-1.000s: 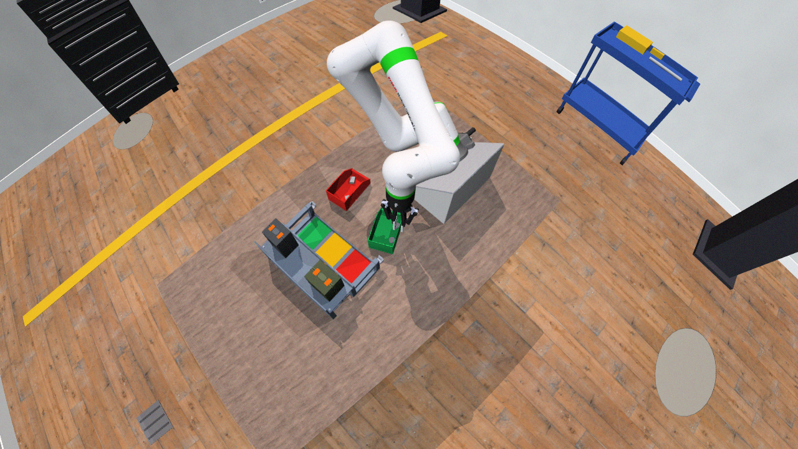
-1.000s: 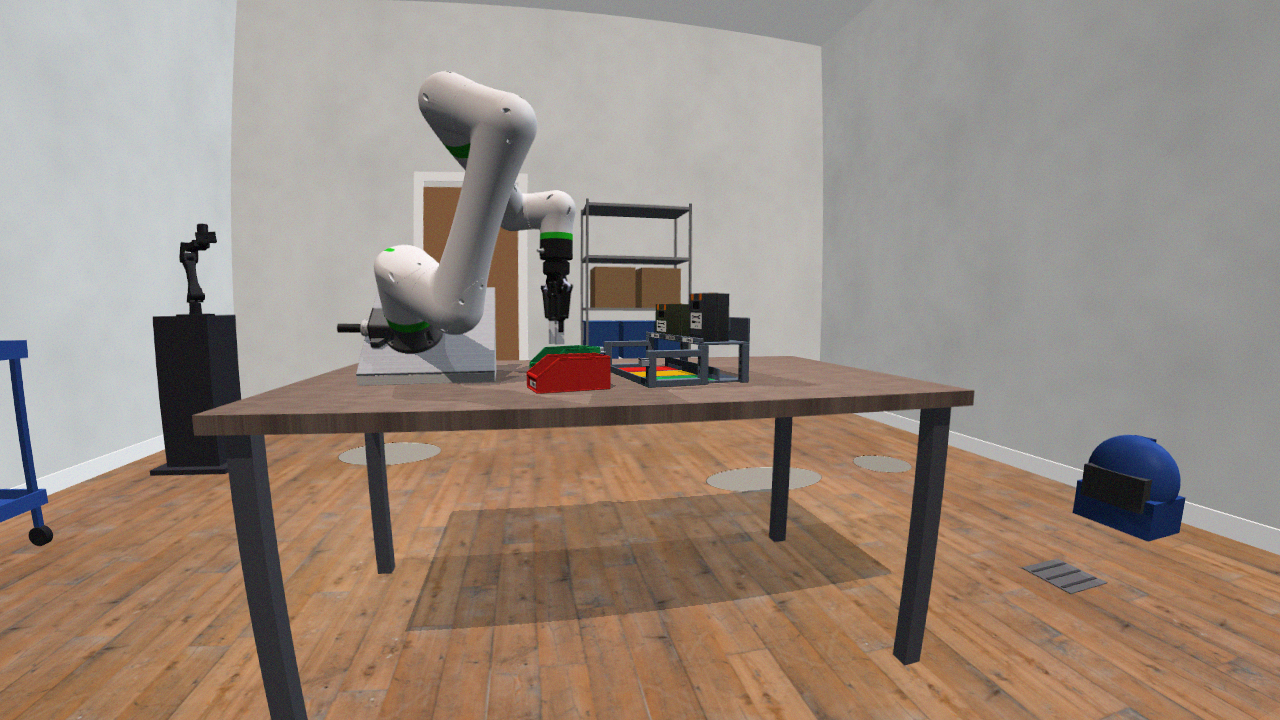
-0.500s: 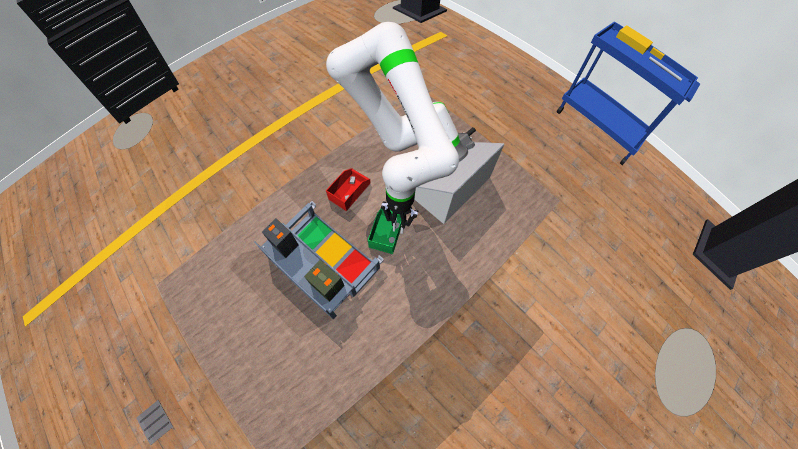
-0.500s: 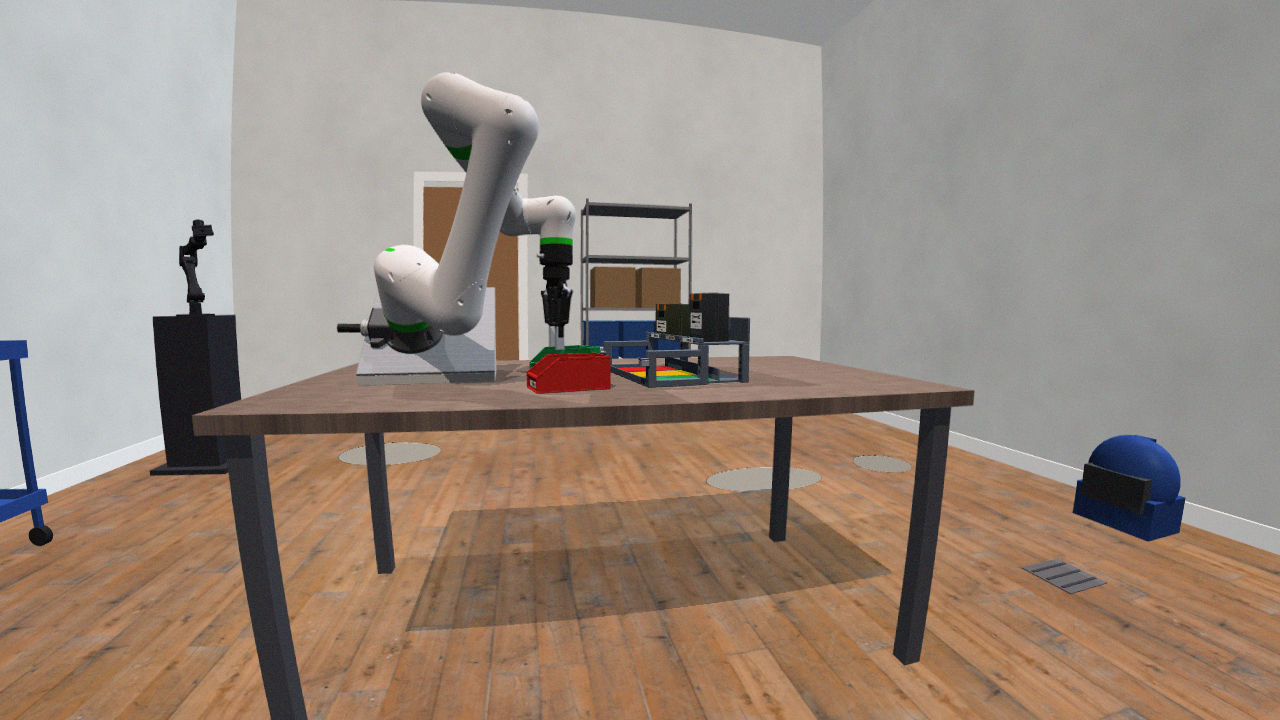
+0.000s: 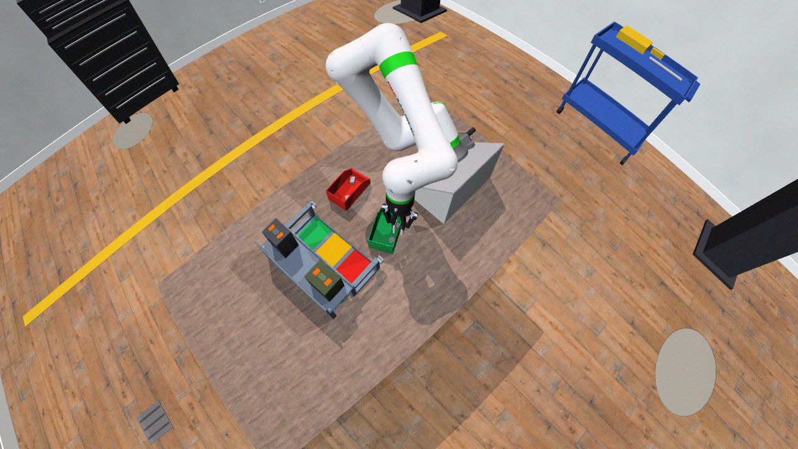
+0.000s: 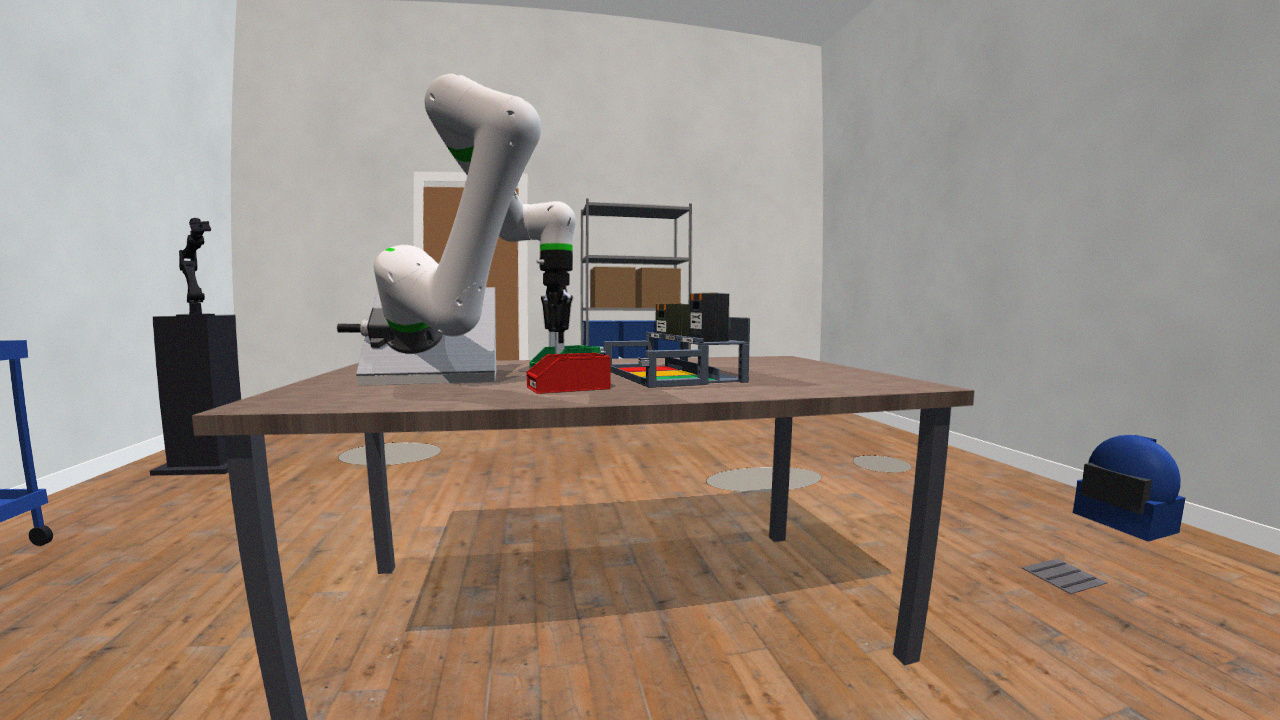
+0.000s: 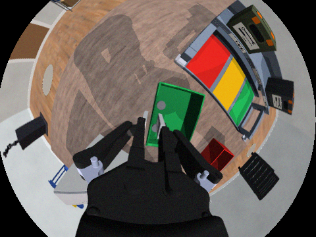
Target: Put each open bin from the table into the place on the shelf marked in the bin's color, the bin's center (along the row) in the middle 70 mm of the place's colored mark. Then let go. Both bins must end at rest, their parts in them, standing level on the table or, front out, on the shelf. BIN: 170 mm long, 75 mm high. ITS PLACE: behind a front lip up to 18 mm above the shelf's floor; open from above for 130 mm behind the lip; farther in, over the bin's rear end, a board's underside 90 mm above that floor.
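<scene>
The green bin is 2 cm ahead of my hand, 4 cm to the right of it and 5 cm below it. Also, from my hand: red bin 30 cm to the right, 5 cm below.
</scene>
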